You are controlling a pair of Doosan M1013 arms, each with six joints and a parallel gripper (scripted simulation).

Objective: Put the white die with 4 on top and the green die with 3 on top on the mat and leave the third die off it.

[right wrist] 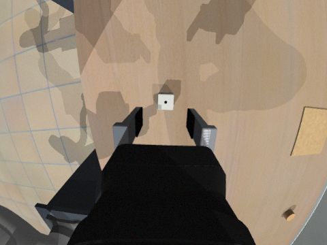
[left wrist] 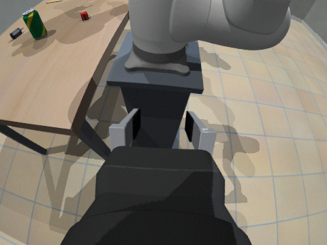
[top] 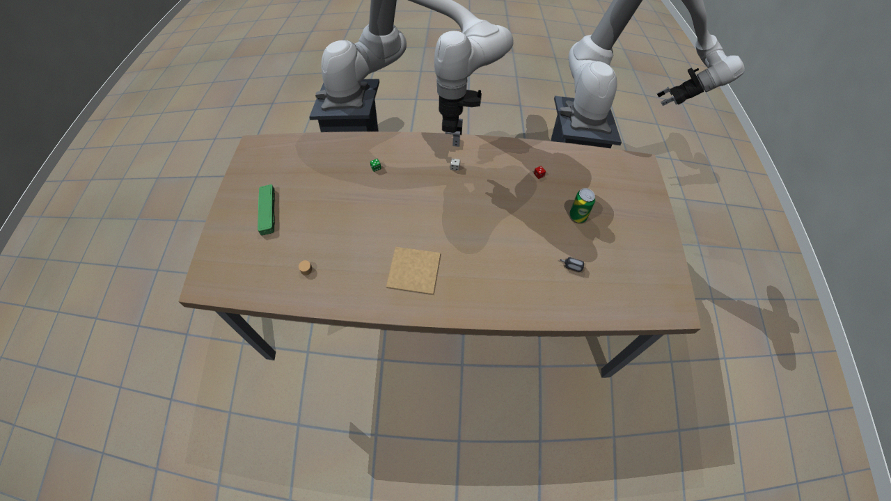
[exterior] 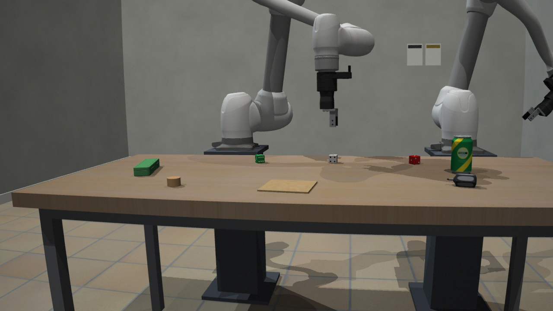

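Observation:
Right now my right hand is 140 mm above the white die. Round my right hand: tan mat 430 mm ahead, 90 mm to the right, 150 mm below; then red die 300 mm to the left, 140 mm below; then green die 30 mm ahead, 280 mm to the right, 140 mm below.

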